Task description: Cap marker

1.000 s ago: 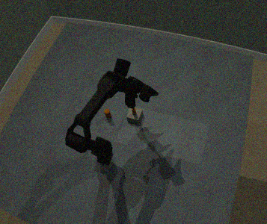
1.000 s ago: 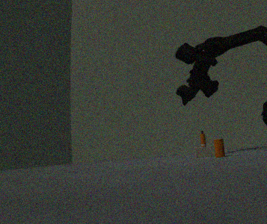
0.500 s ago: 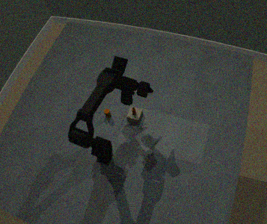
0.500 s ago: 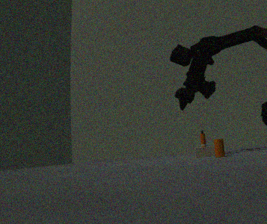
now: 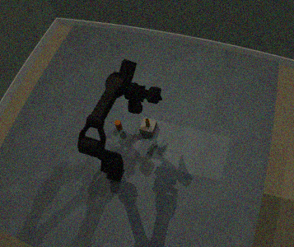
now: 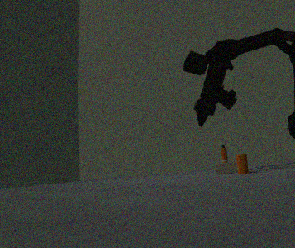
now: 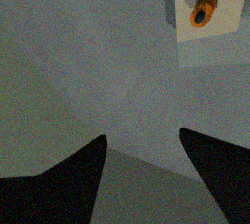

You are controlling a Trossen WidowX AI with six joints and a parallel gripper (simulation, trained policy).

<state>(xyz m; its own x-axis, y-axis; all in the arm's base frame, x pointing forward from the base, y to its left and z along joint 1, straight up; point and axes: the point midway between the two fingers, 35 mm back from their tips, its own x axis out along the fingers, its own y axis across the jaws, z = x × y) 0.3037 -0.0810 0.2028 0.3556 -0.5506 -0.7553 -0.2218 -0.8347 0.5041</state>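
The orange cap is 17 cm to the left of my gripper tip, 15 cm below it and 10 cm behind it. Also, from my gripper tip: orange marker: 11 cm below, 6 cm behind, 3 cm to the left; then pale holder block: 16 cm below, 6 cm behind, 3 cm to the left.
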